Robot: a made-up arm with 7 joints.
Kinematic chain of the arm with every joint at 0, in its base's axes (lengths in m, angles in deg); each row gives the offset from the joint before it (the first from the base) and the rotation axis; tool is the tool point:
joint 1: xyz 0 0.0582 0 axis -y
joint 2: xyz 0 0.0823 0 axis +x
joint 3: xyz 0 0 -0.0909 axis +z
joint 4: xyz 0 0 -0.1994 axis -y
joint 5: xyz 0 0 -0.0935 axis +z
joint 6: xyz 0 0 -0.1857 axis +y
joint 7: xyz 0 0 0 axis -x
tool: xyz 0 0 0
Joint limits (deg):
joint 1: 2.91..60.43
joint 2: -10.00..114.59
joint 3: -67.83..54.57
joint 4: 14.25..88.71
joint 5: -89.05..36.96
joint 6: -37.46..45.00
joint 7: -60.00..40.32
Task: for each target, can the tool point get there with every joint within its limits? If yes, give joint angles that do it. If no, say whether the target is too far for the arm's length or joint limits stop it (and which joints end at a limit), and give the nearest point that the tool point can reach.
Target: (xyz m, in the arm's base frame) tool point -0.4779 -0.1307 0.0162
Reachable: no: joint limits stop it (at a limit: joint 1, joint 2, joint 3, joint 4) | nearest point -0.2074 0.3155 0.3037 | short by 0.596 m
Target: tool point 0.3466 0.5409 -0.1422
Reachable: yes | joints 46.63 54.77 -22.07 31.36 -23.19 10.07 -48.34
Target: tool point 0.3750 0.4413 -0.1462
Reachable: yes | joints 37.07 53.45 -24.50 56.17 17.33 -20.31 5.39
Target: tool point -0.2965 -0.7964 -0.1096
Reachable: no: too far | nearest point 0.1177 -0.1656 -0.2415 | short by 0.766 m
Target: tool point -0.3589 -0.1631 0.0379
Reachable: no: joint limits stop it (at a limit: joint 1, joint 2, joint 3, joint 4) | nearest point 0.1177 -0.1656 -0.2415 | short by 0.553 m
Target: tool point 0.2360 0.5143 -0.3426
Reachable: yes | joints 23.00 48.90 -36.36 21.78 -41.14 34.20 -3.71
